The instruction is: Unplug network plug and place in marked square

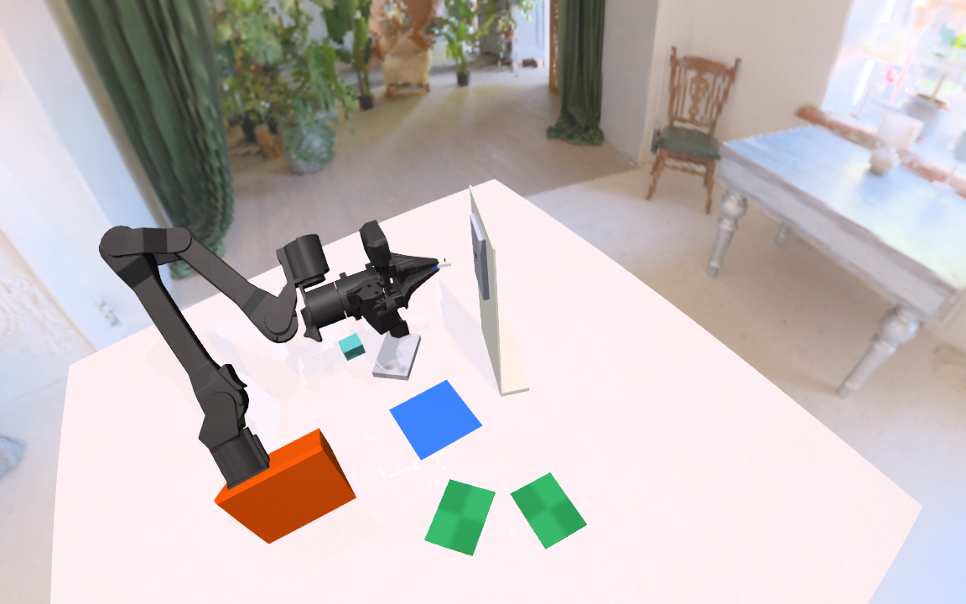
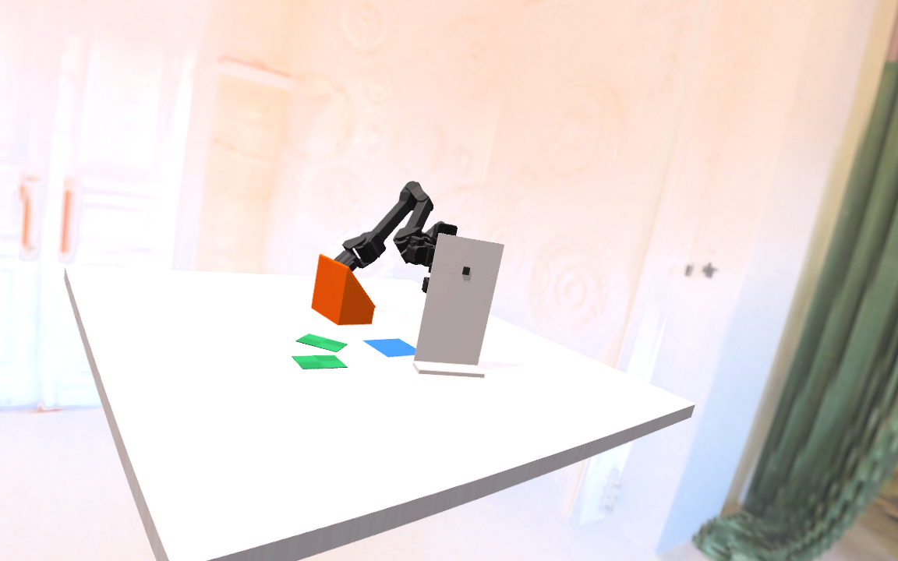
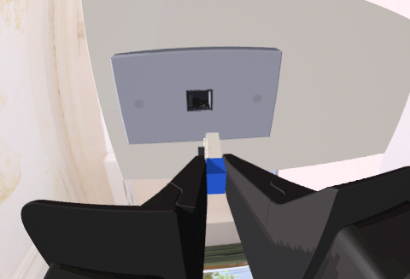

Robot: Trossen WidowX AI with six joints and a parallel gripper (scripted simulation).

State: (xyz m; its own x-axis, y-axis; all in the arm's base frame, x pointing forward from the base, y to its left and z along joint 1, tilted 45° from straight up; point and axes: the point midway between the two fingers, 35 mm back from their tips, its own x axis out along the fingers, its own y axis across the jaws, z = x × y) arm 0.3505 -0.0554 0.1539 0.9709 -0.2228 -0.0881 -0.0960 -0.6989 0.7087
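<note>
The blue marked square is 24 cm below my gripper tip, 10 cm behind it and 7 cm to the right of it. From my gripper tip the other things lie so: upright panel 10 cm below, 6 cm ahead, 4 cm to the right; network plug right at my gripper tip; thin pale tab 1 cm ahead.
</note>
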